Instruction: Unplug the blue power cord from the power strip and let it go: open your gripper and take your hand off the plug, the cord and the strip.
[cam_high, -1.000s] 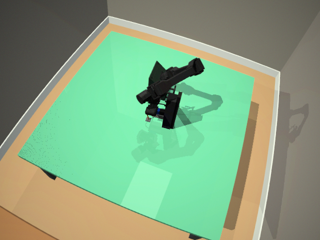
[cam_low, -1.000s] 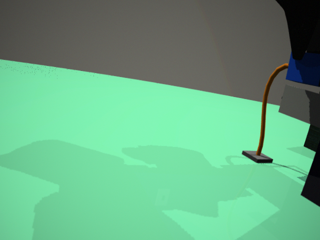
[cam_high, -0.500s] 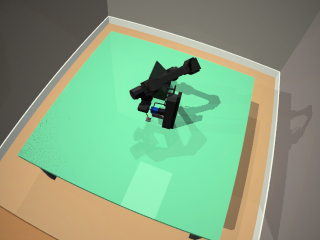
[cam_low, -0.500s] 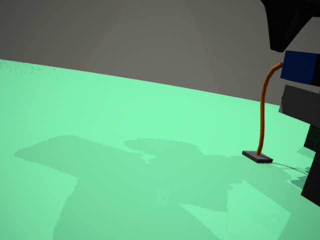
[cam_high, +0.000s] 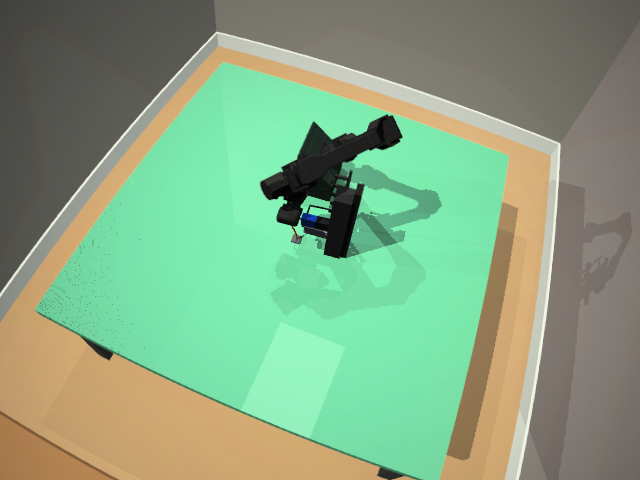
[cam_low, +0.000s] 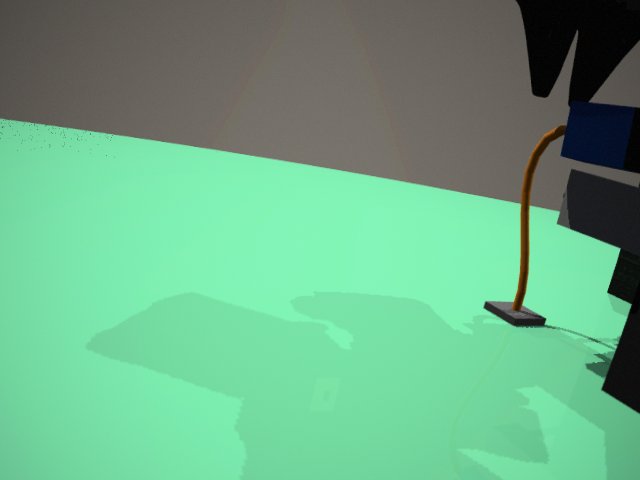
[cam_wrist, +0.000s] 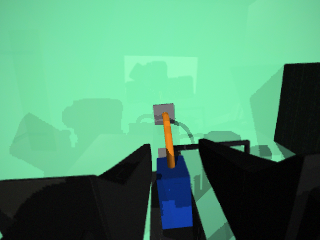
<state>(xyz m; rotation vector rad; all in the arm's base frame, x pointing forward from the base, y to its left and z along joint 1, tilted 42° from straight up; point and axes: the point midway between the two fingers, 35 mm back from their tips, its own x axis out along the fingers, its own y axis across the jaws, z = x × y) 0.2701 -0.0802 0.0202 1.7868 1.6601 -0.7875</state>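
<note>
Now: the blue plug 7 cm to the left of my gripper tip and 1 cm below it. From my gripper tip the other things lie so: grey anchor plate 1 cm to the left, 14 cm below.
</note>
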